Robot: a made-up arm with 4 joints.
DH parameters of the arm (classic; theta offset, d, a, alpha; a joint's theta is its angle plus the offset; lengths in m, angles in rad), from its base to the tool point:
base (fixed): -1.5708 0.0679 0 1.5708
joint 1: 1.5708 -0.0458 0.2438 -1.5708
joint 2: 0 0.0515 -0.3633 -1.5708
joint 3: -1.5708 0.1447 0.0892 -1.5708
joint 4: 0.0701 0 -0.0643 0
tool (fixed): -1.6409 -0.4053 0 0
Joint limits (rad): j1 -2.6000..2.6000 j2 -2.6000..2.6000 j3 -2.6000..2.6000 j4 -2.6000..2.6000
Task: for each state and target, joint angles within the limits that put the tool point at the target. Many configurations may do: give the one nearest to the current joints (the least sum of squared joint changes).
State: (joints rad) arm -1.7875 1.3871 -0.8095 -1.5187
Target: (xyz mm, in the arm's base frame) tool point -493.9 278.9 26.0
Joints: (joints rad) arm -2.0983 0.9762 -0.7714 -1.4334
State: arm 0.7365 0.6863 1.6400 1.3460
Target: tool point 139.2 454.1 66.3
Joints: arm -0.1450 0.4065 1.6485 1.4099
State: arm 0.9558 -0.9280 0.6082 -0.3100
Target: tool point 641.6 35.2 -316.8
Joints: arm 1.6813 -1.0824 0.8717 -0.2588
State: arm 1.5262 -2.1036 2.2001 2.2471
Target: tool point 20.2 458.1 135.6
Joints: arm 1.0926 -1.4298 2.5831 2.3213
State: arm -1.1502 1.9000 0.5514 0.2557
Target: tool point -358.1 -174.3 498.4
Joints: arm -1.7662 1.5953 1.4100 0.2721
